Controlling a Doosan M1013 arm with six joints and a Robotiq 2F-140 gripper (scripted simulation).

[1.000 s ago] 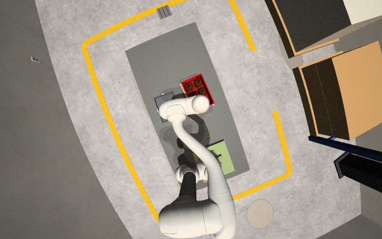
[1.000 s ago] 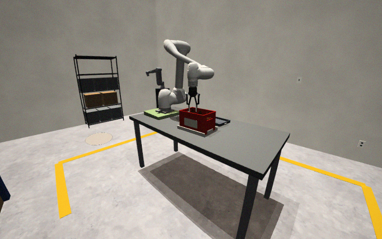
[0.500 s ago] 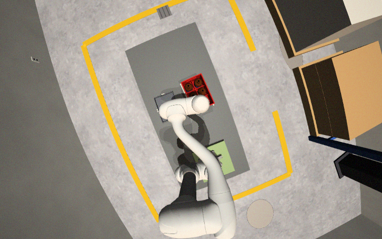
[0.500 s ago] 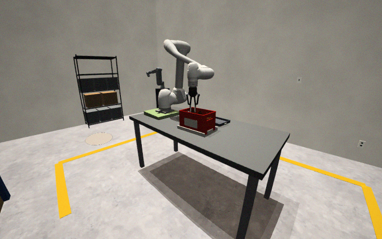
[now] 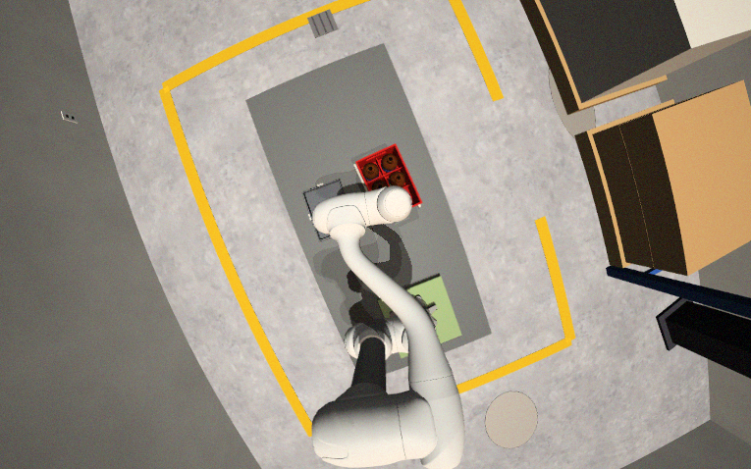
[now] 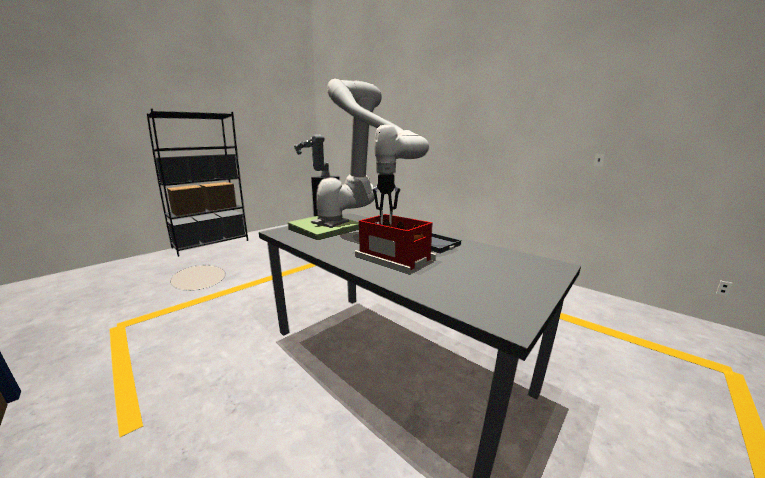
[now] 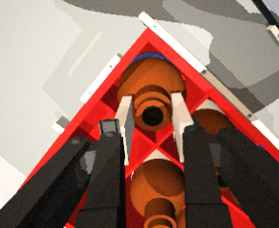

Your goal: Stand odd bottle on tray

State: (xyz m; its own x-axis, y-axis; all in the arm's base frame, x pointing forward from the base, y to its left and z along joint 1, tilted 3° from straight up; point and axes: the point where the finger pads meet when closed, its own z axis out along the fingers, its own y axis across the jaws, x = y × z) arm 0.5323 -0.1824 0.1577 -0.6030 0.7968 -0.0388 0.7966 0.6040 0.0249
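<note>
The red crate is 90 mm below my hand, 80 mm ahead of it and 60 mm to the right of it. From my hand the other things lie so: dark grey tray (240 mm to the left, 160 mm below, 130 mm ahead).
</note>
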